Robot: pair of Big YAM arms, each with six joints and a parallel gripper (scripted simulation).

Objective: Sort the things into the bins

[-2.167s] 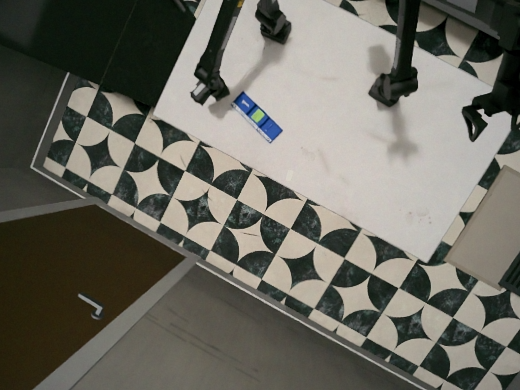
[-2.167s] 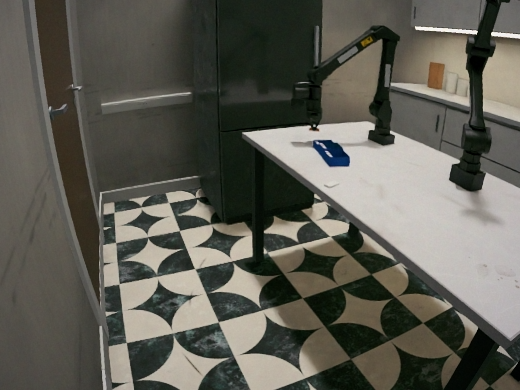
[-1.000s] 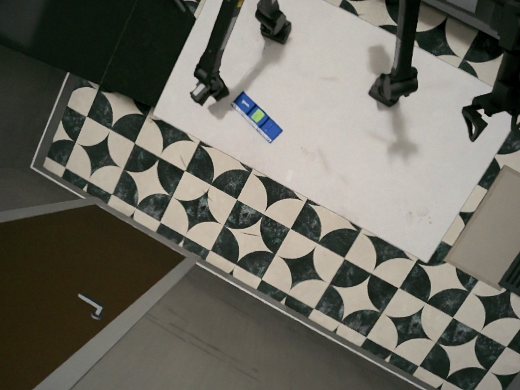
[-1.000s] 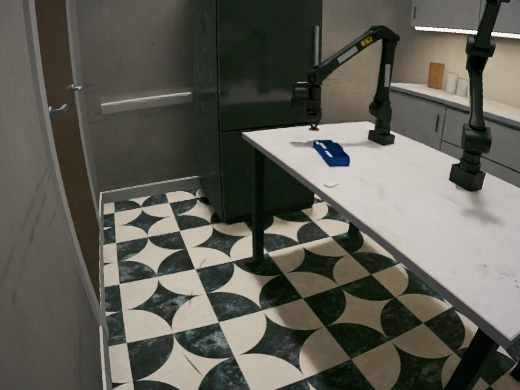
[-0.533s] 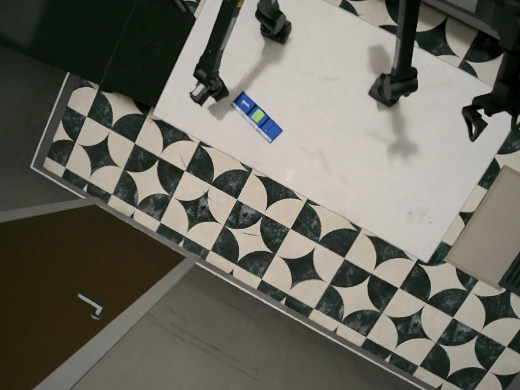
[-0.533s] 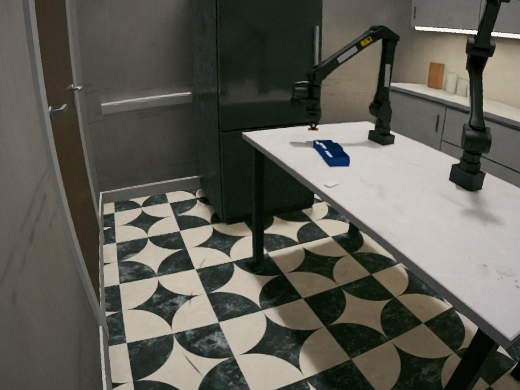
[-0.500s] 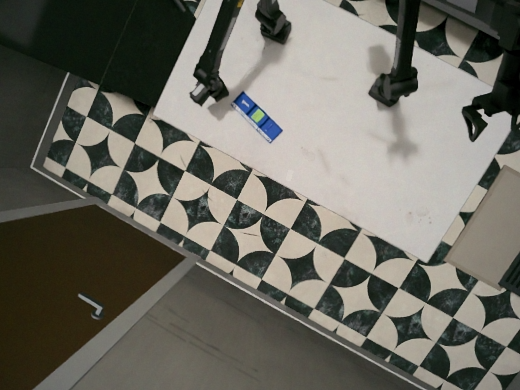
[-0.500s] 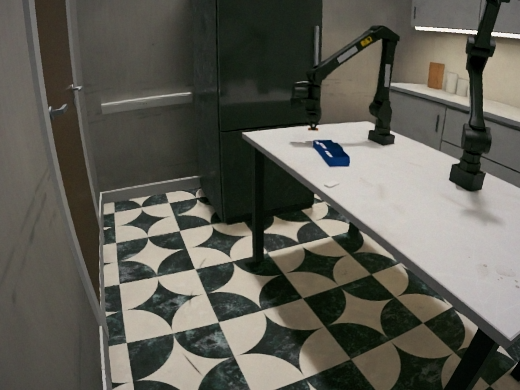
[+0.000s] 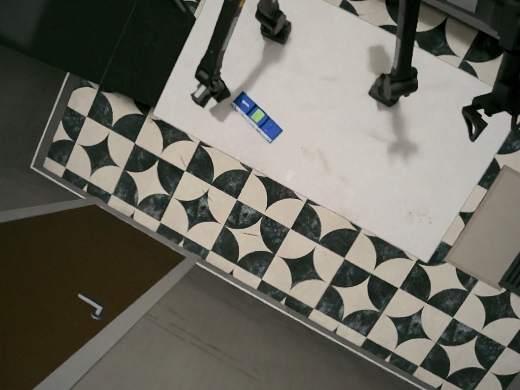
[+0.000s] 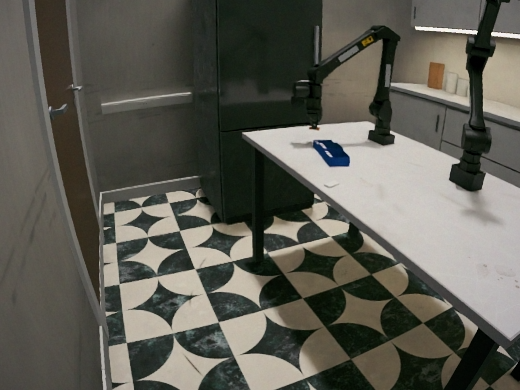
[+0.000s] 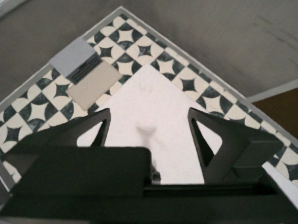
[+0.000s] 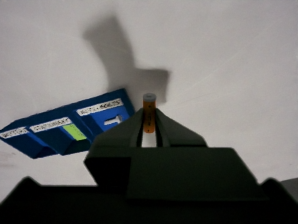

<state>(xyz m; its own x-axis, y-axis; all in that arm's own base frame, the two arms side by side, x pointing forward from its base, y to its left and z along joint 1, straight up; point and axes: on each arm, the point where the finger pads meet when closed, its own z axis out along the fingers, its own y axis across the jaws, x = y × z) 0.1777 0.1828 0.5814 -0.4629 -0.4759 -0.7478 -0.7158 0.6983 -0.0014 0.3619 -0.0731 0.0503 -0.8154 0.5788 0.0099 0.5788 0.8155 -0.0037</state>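
Now: right hand 170 mm to the right of the green piece and 70 mm above it. Round my right hand: orange cylinder: right at my right hand; white piece: 430 mm to the left, 160 mm ahead, 80 mm below; tiny grey piece: 80 mm to the left, 60 mm below, 20 mm behind.
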